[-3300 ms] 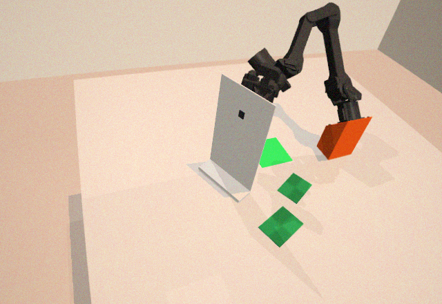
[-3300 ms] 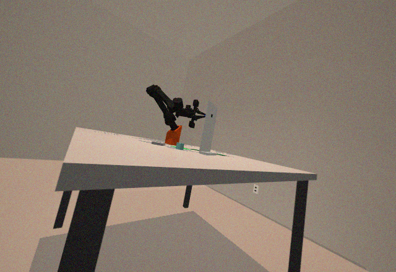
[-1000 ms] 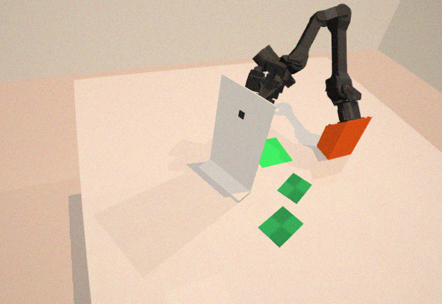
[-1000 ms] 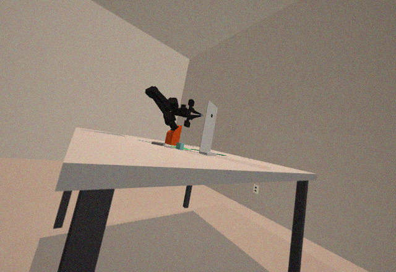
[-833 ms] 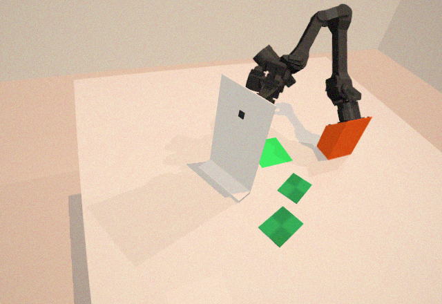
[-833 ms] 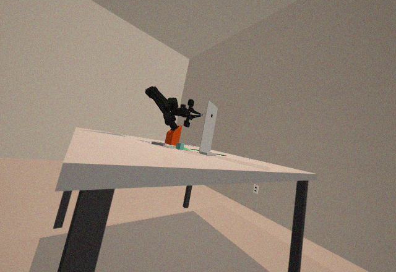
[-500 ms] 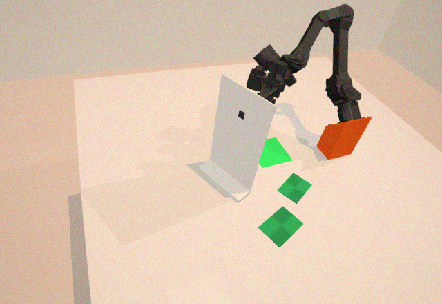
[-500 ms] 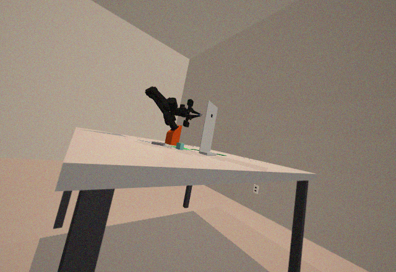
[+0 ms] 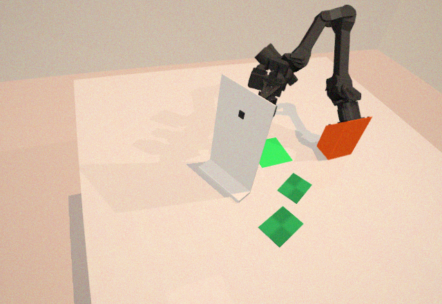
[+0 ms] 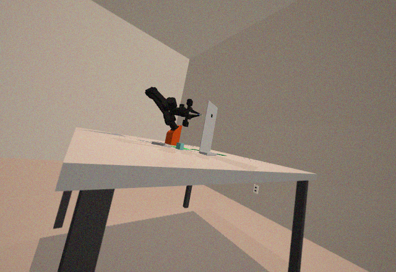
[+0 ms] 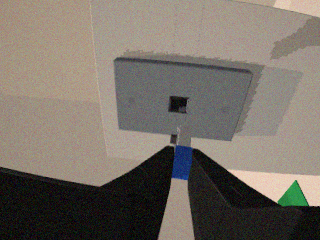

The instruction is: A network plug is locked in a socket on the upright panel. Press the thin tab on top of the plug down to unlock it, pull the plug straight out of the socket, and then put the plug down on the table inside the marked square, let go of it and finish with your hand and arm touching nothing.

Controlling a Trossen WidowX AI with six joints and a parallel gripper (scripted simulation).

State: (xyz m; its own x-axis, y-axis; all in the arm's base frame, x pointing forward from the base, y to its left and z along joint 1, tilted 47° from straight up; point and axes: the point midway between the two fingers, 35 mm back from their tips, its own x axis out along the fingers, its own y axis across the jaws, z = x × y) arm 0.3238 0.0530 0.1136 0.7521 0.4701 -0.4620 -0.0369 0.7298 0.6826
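The bright green square is 24 cm below my gripper tip, 11 cm behind it and 3 cm to the right of it. Also, from my gripper tip: thin pale tab (1 cm ahead); then blue plug (right at my gripper tip); then grey upright panel (10 cm below, 8 cm ahead, 4 cm to the left).
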